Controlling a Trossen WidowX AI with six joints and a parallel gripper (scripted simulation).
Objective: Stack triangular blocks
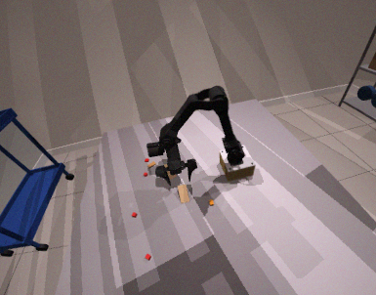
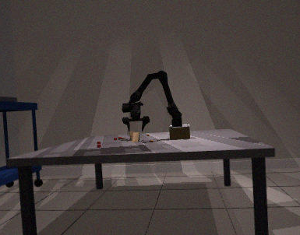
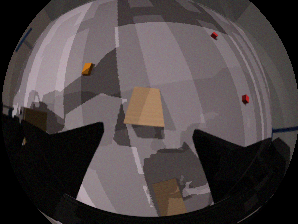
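My gripper tip is 5 cm above the tan triangular block and 2 cm to the right of it.
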